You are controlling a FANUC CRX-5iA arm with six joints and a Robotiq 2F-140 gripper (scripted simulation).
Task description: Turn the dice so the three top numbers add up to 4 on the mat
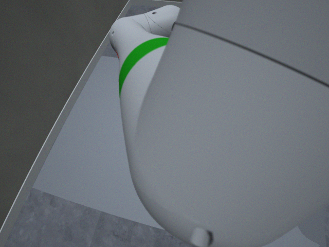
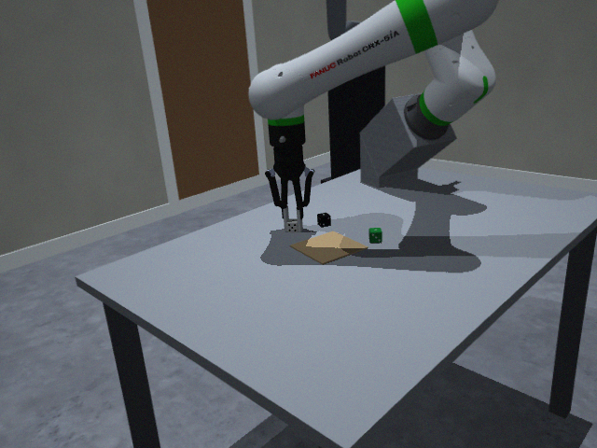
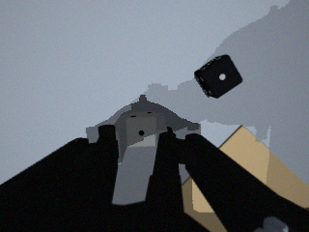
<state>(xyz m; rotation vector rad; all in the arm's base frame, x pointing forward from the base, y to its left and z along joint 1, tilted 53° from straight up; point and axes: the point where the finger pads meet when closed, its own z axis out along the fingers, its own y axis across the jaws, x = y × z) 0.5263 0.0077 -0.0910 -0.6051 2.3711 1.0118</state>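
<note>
The tan mat is 15 cm to the left of my hand, 3 cm below it and 2 cm ahead of it. The rest, counted from my hand: white die: 2 cm below; then black die: 9 cm behind, 3 cm to the left, 2 cm below; then green die: 21 cm to the left, 9 cm behind, 2 cm below.
</note>
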